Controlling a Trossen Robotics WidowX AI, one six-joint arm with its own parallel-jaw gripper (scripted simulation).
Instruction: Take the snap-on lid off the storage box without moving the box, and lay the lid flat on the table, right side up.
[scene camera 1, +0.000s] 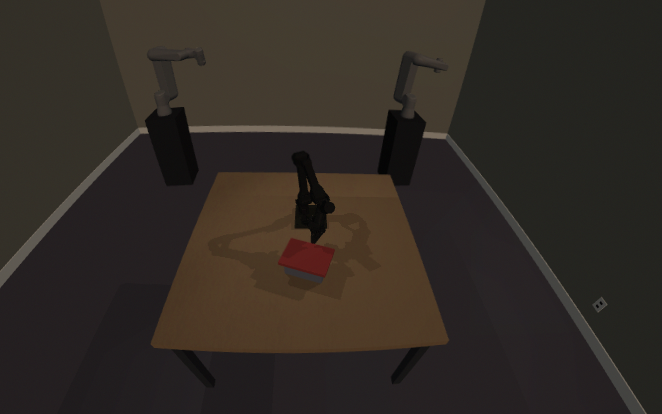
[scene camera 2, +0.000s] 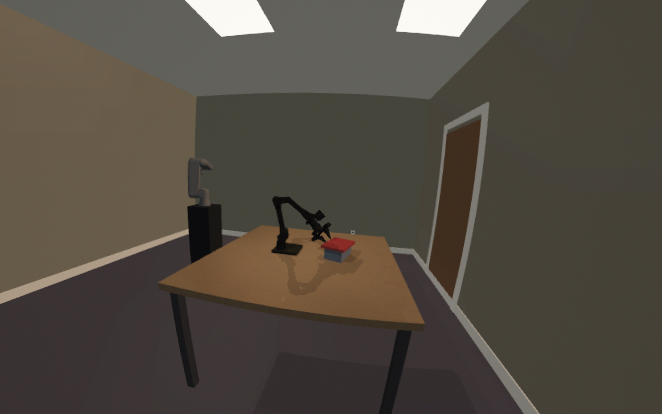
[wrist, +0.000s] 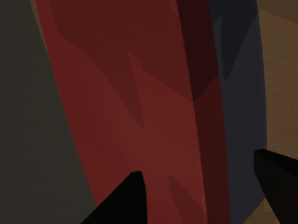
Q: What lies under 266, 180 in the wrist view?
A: The gripper.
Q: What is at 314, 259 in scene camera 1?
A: A snap-on lid.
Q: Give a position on a snap-on lid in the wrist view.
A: At 142, 93
